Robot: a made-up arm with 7 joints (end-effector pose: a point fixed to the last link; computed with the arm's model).
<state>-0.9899 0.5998 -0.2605 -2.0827 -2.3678 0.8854 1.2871</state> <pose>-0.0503 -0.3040 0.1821 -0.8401 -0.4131 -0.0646 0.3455</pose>
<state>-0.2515 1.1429 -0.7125 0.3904 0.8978 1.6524 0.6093</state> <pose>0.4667 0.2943 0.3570 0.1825 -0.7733 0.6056 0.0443</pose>
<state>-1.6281 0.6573 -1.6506 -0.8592 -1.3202 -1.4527 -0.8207</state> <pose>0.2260 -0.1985 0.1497 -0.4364 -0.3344 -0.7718 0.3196</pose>
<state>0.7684 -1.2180 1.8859 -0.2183 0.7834 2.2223 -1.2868</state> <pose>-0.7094 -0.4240 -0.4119 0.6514 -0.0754 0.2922 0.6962</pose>
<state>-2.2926 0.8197 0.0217 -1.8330 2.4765 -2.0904 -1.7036</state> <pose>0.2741 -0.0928 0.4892 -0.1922 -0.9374 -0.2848 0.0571</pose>
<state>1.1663 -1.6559 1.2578 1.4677 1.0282 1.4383 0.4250</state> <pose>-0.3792 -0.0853 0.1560 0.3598 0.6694 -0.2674 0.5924</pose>
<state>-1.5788 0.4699 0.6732 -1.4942 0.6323 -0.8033 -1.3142</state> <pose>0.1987 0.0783 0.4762 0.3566 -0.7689 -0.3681 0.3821</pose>
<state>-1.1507 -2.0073 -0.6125 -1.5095 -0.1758 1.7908 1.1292</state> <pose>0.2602 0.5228 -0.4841 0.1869 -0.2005 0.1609 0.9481</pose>
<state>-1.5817 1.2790 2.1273 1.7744 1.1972 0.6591 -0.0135</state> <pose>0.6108 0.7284 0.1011 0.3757 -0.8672 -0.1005 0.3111</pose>
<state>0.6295 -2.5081 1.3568 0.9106 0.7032 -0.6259 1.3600</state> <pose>-0.3155 -0.5990 -0.4244 -0.1165 -0.2322 0.1190 0.9583</pose>
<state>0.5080 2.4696 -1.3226 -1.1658 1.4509 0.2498 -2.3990</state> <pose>0.4399 -0.5060 0.3083 -0.2059 -0.5068 -0.0163 0.8370</pose>
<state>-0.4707 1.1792 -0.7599 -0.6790 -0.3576 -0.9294 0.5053</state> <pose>0.1330 -0.0852 0.6506 -0.0959 0.0639 0.6692 0.7340</pose>
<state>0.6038 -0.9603 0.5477 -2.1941 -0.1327 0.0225 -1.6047</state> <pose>-0.0042 -0.0577 -0.0641 0.2061 0.6571 0.0058 0.7251</pose>
